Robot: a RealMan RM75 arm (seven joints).
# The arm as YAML. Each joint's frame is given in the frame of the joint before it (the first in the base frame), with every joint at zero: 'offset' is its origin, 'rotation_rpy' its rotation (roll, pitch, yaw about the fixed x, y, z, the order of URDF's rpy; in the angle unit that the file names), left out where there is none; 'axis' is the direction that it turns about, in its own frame. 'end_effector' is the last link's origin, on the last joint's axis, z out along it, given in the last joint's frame.
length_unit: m
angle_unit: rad
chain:
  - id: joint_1
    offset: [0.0, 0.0, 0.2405]
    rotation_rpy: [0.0, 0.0, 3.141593]
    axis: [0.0, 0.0, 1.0]
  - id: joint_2
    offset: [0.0, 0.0, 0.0]
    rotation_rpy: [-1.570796, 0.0, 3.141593]
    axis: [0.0, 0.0, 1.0]
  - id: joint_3
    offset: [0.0, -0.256, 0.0]
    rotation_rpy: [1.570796, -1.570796, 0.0]
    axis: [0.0, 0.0, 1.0]
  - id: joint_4
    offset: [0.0, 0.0, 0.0]
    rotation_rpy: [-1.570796, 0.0, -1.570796]
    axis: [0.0, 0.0, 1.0]
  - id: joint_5
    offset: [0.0, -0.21, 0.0]
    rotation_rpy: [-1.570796, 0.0, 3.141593]
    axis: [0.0, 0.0, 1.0]
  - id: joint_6
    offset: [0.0, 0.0, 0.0]
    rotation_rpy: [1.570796, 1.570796, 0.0]
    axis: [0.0, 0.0, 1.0]
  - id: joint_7
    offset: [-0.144, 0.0, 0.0]
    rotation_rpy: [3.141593, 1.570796, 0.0]
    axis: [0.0, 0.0, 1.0]
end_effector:
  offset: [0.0, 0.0, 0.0]
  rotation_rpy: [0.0, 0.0, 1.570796]
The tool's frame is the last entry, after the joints.
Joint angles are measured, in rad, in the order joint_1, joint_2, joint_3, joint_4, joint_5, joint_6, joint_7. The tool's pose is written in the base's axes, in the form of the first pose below.
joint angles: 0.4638, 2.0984, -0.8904, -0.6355, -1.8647, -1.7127, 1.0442
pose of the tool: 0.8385, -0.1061, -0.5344; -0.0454, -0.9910, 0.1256; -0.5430, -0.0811, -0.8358; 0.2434, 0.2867, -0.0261
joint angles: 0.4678, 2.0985, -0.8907, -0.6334, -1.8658, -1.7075, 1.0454
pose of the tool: 0.8400, -0.1067, -0.5320; -0.0457, -0.9909, 0.1266; -0.5407, -0.0820, -0.8372; 0.2429, 0.2879, -0.0267
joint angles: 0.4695, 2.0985, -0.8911, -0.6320, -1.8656, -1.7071, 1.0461
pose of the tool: 0.8398, -0.1066, -0.5324; -0.0462, -0.9910, 0.1255; -0.5410, -0.0808, -0.8372; 0.2425, 0.2882, -0.0269
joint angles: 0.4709, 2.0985, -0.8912, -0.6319, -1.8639, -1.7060, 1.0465
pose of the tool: 0.8393, -0.1063, -0.5331; -0.0452, -0.9909, 0.1265; -0.5417, -0.0820, -0.8365; 0.2420, 0.2888, -0.0268
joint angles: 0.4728, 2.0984, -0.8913, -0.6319, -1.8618, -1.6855, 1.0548
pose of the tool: 0.8430, -0.1211, -0.5241; -0.0527, -0.9882, 0.1436; -0.5353, -0.0935, -0.8395; 0.2428, 0.2919, -0.0272
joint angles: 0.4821, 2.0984, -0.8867, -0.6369, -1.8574, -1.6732, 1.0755
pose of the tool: 0.8422, -0.1347, -0.5221; -0.0606, -0.9858, 0.1564; -0.5358, -0.1001, -0.8384; 0.2404, 0.2969, -0.0259
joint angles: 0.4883, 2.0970, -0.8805, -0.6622, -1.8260, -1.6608, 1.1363
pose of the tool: 0.8274, -0.1756, -0.5334; -0.0851, -0.9781, 0.1901; -0.5551, -0.1119, -0.8242; 0.2349, 0.3057, -0.0188
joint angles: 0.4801, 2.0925, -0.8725, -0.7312, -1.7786, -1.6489, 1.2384
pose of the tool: 0.8050, -0.2351, -0.5447; -0.1144, -0.9624, 0.2462; -0.5821, -0.1359, -0.8017; 0.2289, 0.3166, -0.0023
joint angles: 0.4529, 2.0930, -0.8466, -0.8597, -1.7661, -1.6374, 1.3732
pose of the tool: 0.7949, -0.3012, -0.5267; -0.1447, -0.9371, 0.3176; -0.5893, -0.1763, -0.7885; 0.2256, 0.3250, 0.0223
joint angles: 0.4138, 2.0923, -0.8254, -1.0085, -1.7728, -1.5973, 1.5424
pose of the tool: 0.7844, -0.4005, -0.4736; -0.2033, -0.8874, 0.4137; -0.5860, -0.2282, -0.7775; 0.2264, 0.3315, 0.0497
